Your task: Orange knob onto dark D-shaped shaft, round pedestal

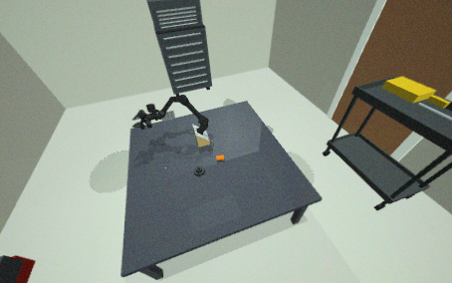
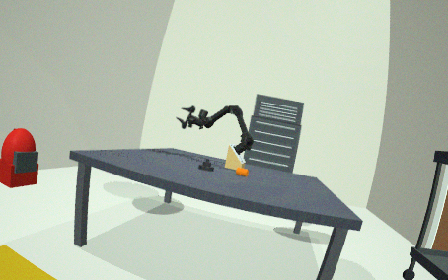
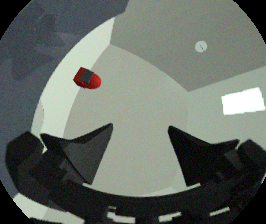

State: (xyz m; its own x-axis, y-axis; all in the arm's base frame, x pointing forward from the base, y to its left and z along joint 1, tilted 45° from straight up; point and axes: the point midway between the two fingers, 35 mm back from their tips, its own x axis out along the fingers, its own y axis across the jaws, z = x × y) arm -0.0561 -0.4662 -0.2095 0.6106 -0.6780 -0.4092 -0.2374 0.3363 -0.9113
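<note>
Right now my gripper tip is 31 cm short of the orange knob, 62 cm to the right of it and 28 cm above it. From my gripper tip the other things lie so: dark shaft fixture 39 cm ahead, 43 cm to the left, 27 cm below.
</note>
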